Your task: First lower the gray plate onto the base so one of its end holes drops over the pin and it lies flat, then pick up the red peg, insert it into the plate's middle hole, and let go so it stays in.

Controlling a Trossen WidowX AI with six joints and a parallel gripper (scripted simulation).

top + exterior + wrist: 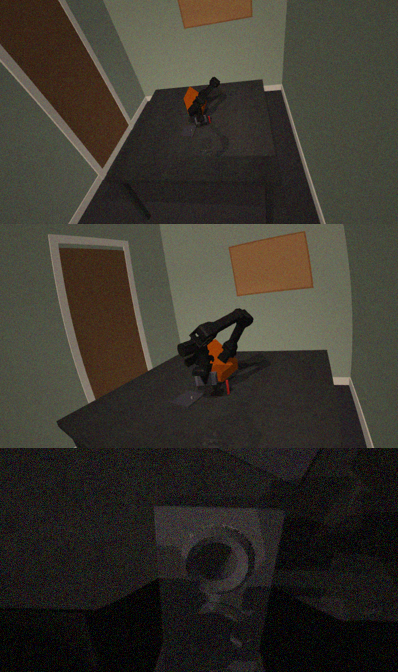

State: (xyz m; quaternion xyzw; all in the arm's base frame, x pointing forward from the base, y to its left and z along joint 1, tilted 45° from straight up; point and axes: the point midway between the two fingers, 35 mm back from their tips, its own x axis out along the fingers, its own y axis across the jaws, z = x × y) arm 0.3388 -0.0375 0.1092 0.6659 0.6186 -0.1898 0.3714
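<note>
My gripper tip is 2 cm past the dark base, 12 cm to the left of it and 11 cm above it. Also, from my gripper tip: gray plate 3 cm above; then red peg 10 cm behind, 6 cm to the left, 8 cm below.
</note>
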